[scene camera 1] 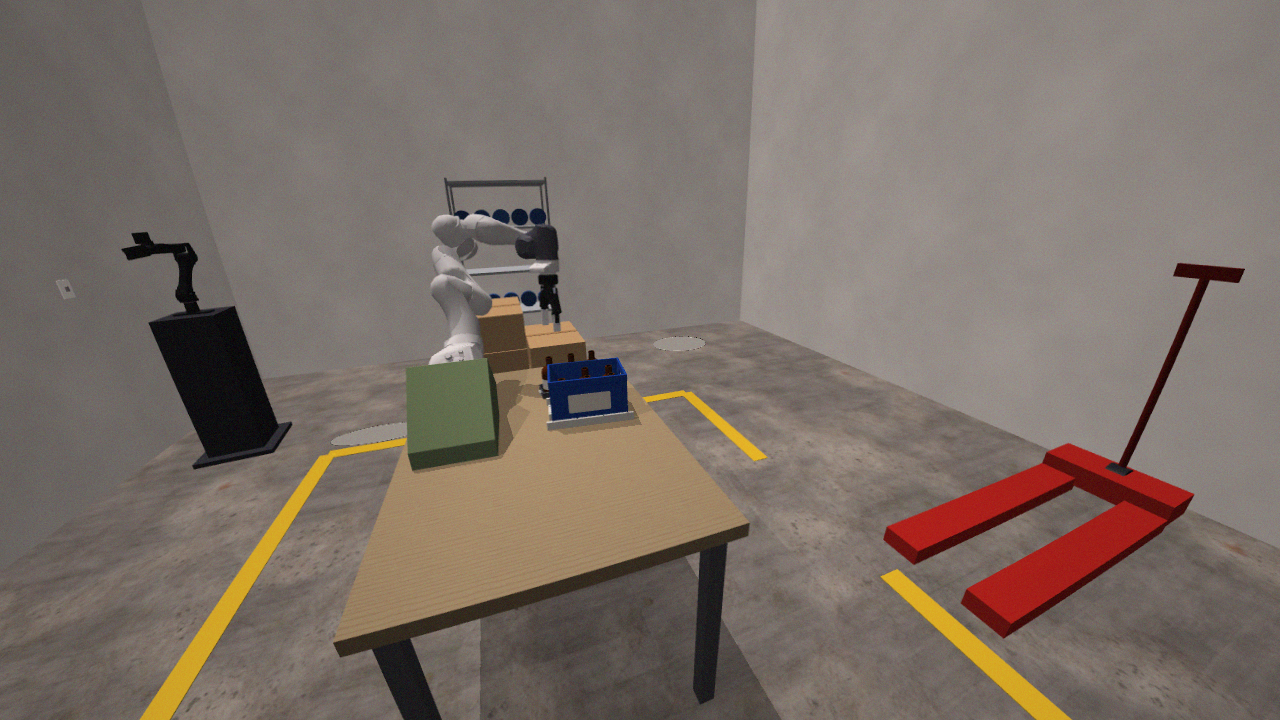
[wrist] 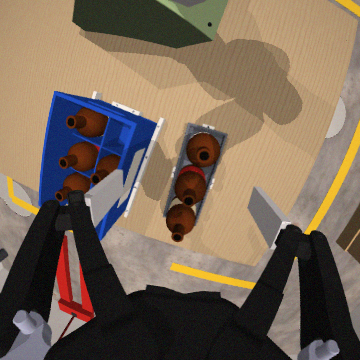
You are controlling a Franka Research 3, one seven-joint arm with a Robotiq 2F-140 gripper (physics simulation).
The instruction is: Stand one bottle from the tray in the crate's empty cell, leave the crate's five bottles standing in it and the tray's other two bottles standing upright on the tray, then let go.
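The blue crate [scene camera 1: 558, 407] [wrist: 46, 155] stands on the table. In the wrist view four brown bottles show in it, one of them a crate bottle [wrist: 90, 123] at the upper left; the left finger hides part of the crate. Its empty cell [wrist: 118, 132] is at the upper right. The grey tray [wrist: 181, 159] stands beside the crate, holding three upright bottles in a row: a far bottle [wrist: 203, 149], a middle bottle [wrist: 190, 188] and a near bottle [wrist: 180, 219]. My gripper [scene camera 1: 551, 323] [wrist: 186, 189] is open and empty, high above the tray, its fingers spread either side of the row.
A green block [scene camera 1: 447, 411] [wrist: 145, 25] stands on the table [scene camera 1: 546, 510] [wrist: 250, 175]. A white rail [scene camera 1: 590, 420] [wrist: 145, 170] runs along the crate's foot. Cardboard boxes [scene camera 1: 556, 347] and a shelf rack [scene camera 1: 496, 182] stand behind the table. A red pallet jack [scene camera 1: 1065, 555] is on the floor at the right.
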